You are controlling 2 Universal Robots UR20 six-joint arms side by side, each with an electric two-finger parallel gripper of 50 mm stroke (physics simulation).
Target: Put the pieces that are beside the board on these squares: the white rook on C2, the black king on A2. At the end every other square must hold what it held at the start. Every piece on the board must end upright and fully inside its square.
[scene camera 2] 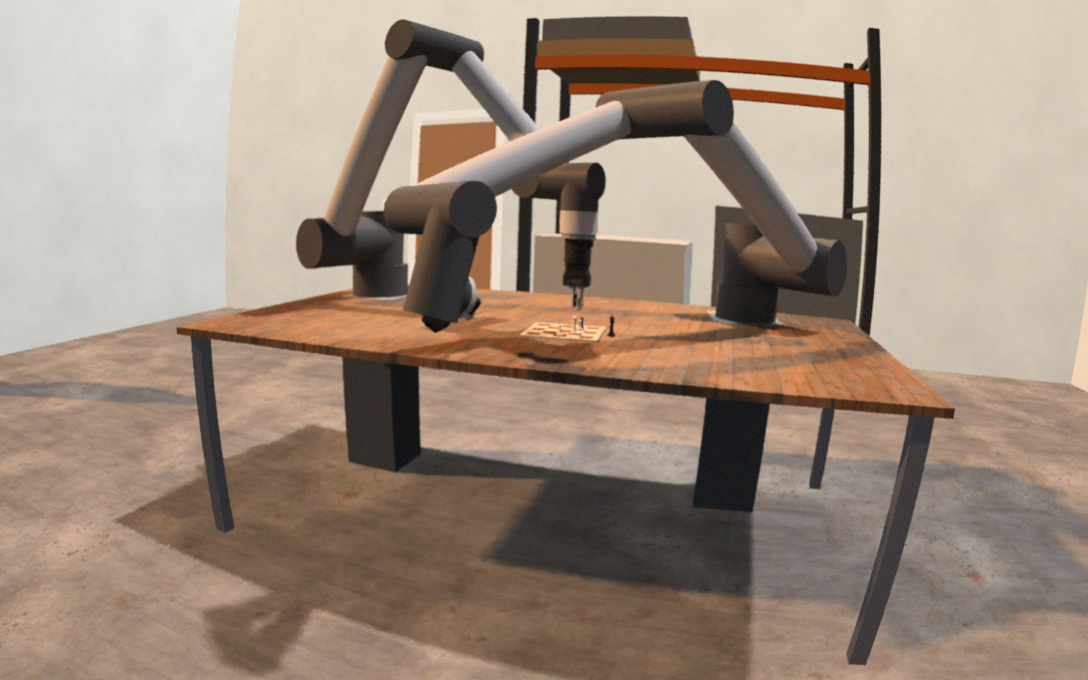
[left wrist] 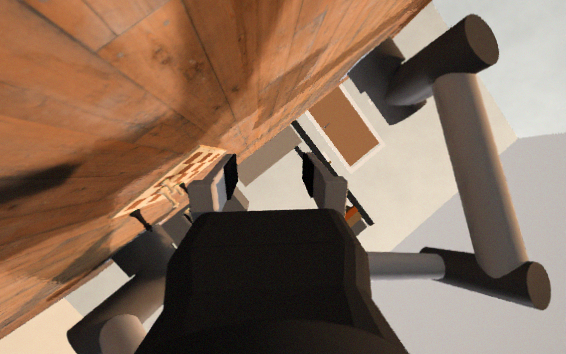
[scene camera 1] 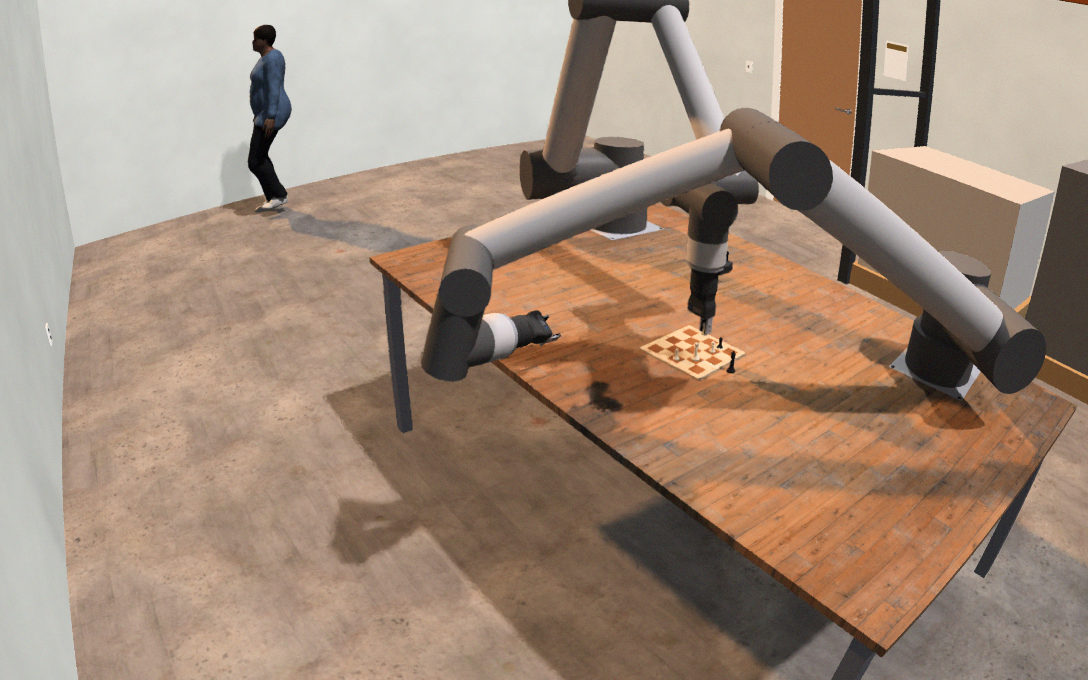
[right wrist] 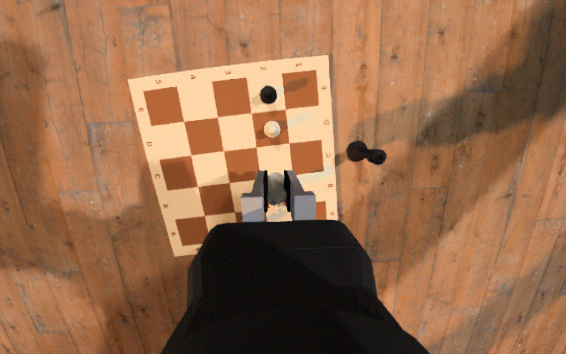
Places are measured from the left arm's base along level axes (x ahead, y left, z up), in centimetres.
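Where they show: left gripper, between the fingertips: (left wrist: 270,166) (scene camera 1: 552,327); right gripper, between the fingertips: (scene camera 2: 577,307) (left wrist: 188,211) (scene camera 1: 705,331) (right wrist: 275,182); left arm's base, origin of its link: (scene camera 2: 745,318) (left wrist: 136,239) (scene camera 1: 937,368); right arm's base, origin of its link: (scene camera 2: 380,294) (left wrist: 367,56) (scene camera 1: 616,224).
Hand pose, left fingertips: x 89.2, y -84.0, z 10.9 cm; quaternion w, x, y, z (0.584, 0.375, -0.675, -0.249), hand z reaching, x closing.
Observation:
Each offset is from my left fingertips to the top centre of the thing.
The board {dx -34.4, dy +21.0, dz -10.3 cm} (scene camera 1: 700,376) (scene camera 2: 525,332) (left wrist: 212,148) (right wrist: 145,126) lies on the table. My right gripper (scene camera 1: 706,324) (scene camera 2: 577,303) (right wrist: 275,182) points down over the board's 2 column, shut on the white rook {dx -33.4, dy +24.6, dz -0.2 cm} (right wrist: 276,184). The rook is above the board; I cannot tell exactly over which square. The black king {dx -33.9, dy +34.9, dz -4.5 cm} (scene camera 1: 731,362) (scene camera 2: 611,326) (left wrist: 141,220) (right wrist: 357,151) stands upright beside the board, off the 1 side near row C. My left gripper (scene camera 1: 553,327) (left wrist: 270,166) is open and empty, held sideways near the table edge, away from the board.
A black piece {dx -41.7, dy +25.2, dz -7.1 cm} (right wrist: 268,94) stands on E2 and a white piece {dx -38.0, dy +25.1, dz -7.1 cm} (right wrist: 272,129) on D2. Two more white pieces, one taller {dx -30.8, dy +24.4, dz -5.0 cm} (scene camera 1: 696,351) and one short {dx -26.8, dy +20.7, dz -7.1 cm} (scene camera 1: 676,353), stand on the board; the gripper hides them in the right wrist view. The left arm reaches across in front of the right arm.

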